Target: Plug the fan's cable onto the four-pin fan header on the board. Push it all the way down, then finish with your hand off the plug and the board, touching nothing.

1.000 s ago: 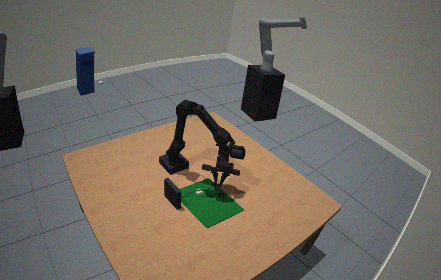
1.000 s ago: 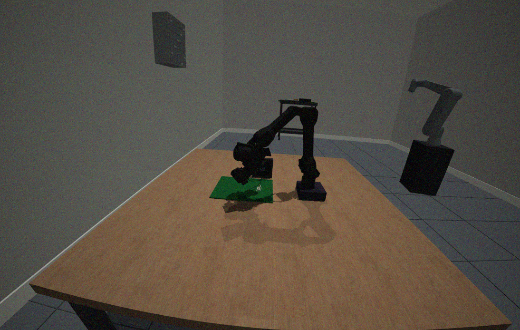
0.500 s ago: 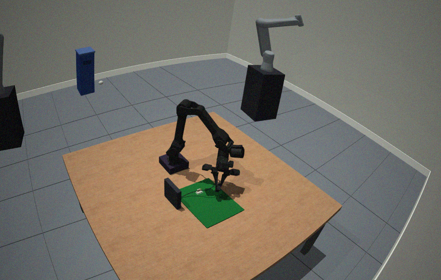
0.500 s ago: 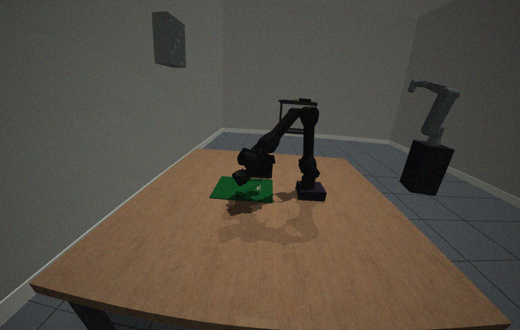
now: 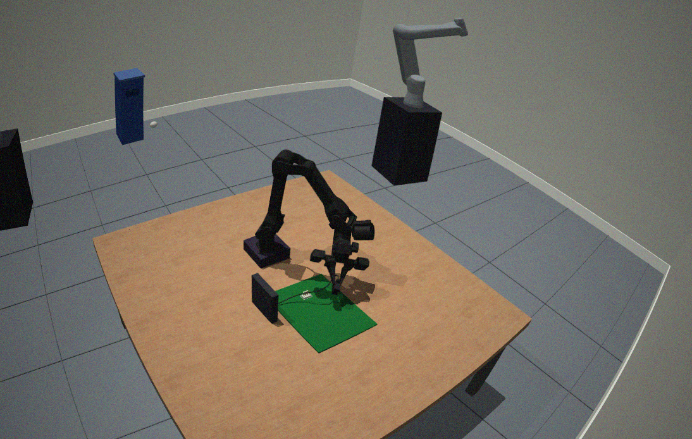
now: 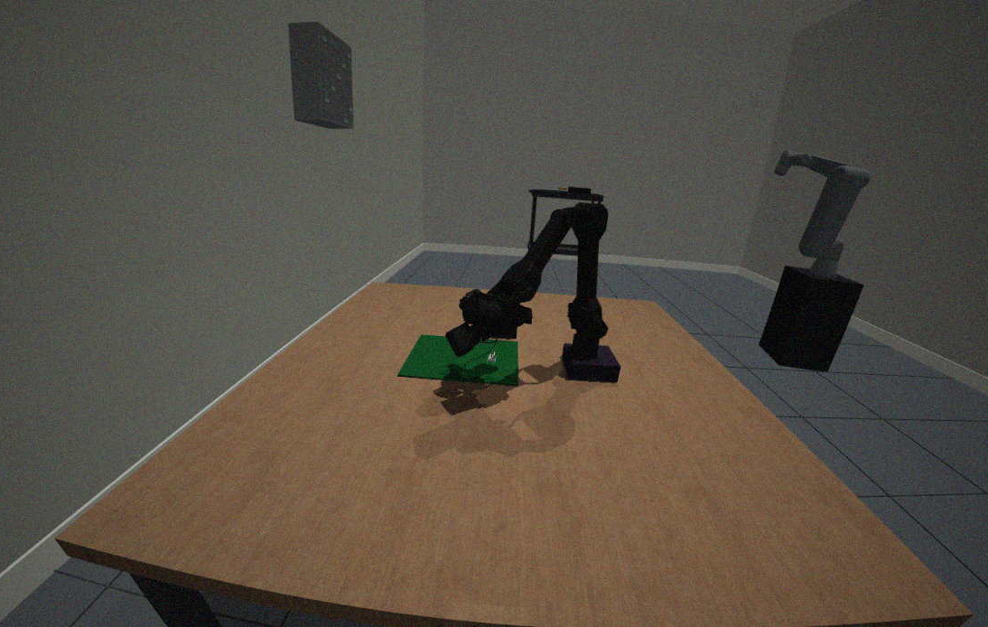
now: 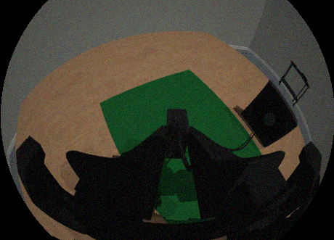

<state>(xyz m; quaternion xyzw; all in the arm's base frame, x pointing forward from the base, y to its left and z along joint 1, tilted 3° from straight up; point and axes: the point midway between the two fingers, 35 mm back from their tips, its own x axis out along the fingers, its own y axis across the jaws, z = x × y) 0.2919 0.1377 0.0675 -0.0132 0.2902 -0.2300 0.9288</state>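
Now: gripper tip 90 mm above the white four-pin header, 70 mm to the left of it and 70 mm past it. Also, from my gripper tip: green board (110 mm below, 60 mm to the right, 10 mm ahead); black square fan (230 mm to the right, 50 mm behind, 30 mm below); dark plug (10 mm below).
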